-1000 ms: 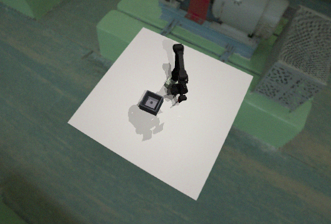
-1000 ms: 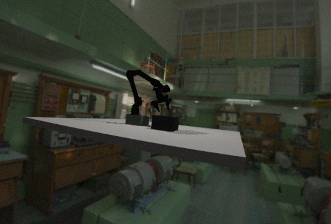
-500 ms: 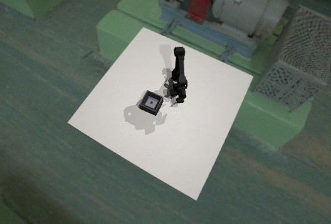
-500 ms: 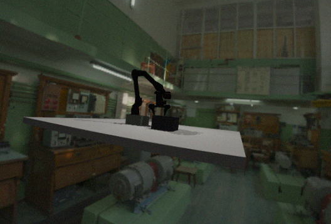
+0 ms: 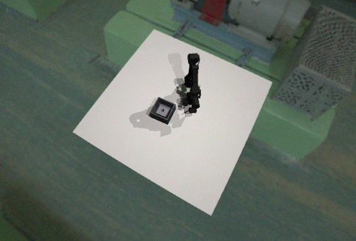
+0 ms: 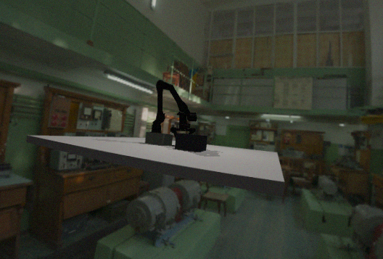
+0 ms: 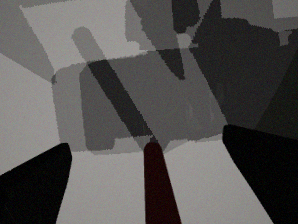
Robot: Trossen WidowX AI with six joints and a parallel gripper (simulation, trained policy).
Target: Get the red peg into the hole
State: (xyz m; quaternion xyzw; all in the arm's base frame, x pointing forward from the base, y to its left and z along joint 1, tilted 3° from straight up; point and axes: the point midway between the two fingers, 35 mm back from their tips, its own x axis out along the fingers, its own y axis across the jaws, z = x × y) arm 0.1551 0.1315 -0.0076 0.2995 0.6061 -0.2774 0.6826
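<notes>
My gripper tip is 20 mm past the red peg and 10 mm to the right of it. From my gripper tip the other things lie so: dark box 170 mm ahead, 160 mm to the right, 10 mm below.
</notes>
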